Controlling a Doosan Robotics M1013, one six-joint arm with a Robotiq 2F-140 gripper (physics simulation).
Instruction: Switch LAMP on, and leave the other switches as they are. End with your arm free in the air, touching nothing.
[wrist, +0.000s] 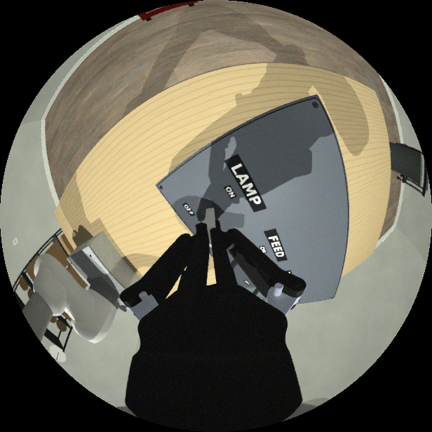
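Note:
The grey switch panel (320, 205) lies on the wooden table. Its LAMP label (245, 184) is near the middle of the view, with a small ON label (230, 192) beside it and an OFF label (188, 209) to the lower left. The dark LAMP switch (204, 206) shows in shadow between ON and OFF, partly covered by the fingertips; which way its lever leans cannot be told. My gripper (209, 216) is shut and empty, its tips right at the switch; whether they touch is unclear. The FEED label (276, 245) is lower right; the other switches are mostly hidden behind the gripper.
The wooden table (120, 165) extends around the panel. A grey box (111, 257) stands at the left, near a white rounded object (92, 320). A dark flat object (407, 162) is at the far right, and a red object (167, 9) at the top edge.

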